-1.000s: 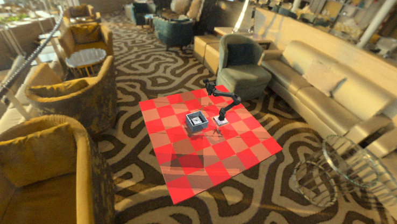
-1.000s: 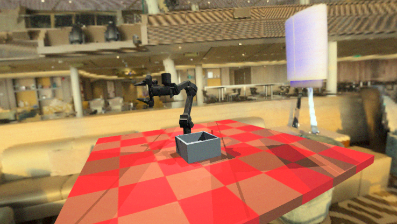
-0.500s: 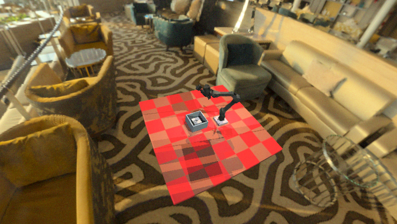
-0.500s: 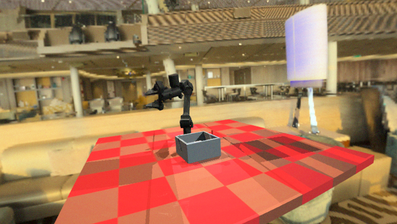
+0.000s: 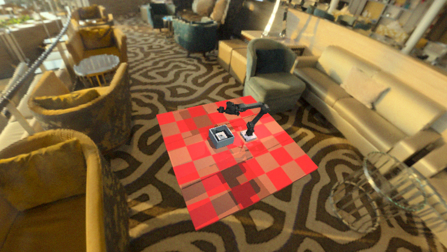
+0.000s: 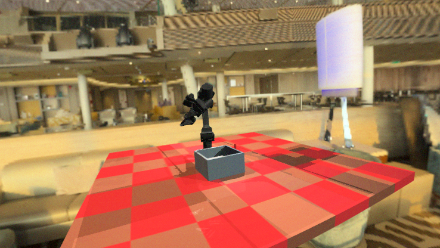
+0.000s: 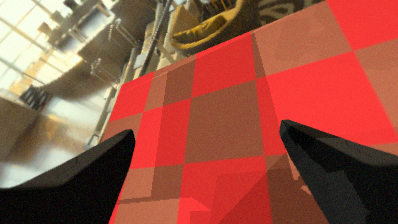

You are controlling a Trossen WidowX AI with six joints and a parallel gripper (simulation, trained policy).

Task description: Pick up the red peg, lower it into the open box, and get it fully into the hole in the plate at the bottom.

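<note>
The red peg is 16 cm behind my gripper tip, 31 cm to the left of it and 22 cm below it. From my gripper tip the other things lie so: grey box 1 cm ahead, 16 cm to the left, 23 cm below.
</note>
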